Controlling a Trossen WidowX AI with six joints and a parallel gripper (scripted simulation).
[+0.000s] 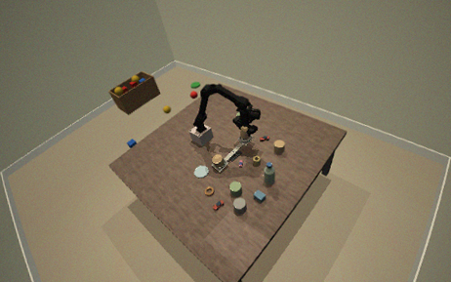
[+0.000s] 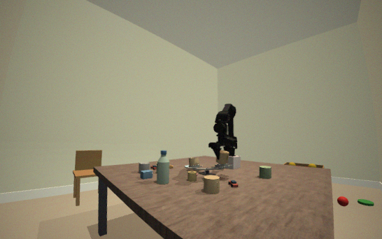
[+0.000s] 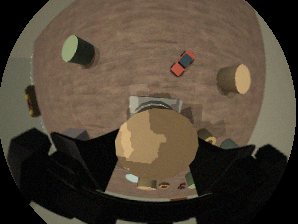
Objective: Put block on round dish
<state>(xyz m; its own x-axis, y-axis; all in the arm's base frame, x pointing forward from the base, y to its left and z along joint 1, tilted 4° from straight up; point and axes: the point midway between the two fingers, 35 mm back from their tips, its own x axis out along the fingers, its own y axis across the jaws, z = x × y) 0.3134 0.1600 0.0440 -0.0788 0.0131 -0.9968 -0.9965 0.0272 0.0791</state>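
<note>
The grey-blue block lies 30 mm below my gripper tip and 10 mm to the right of it. The rest, counted from my gripper tip: small balance: 130 mm to the right, 90 mm below; tan cup: 20 mm to the left, 10 mm above; yellow ring: 170 mm ahead, 90 mm below, 80 mm to the right.
</note>
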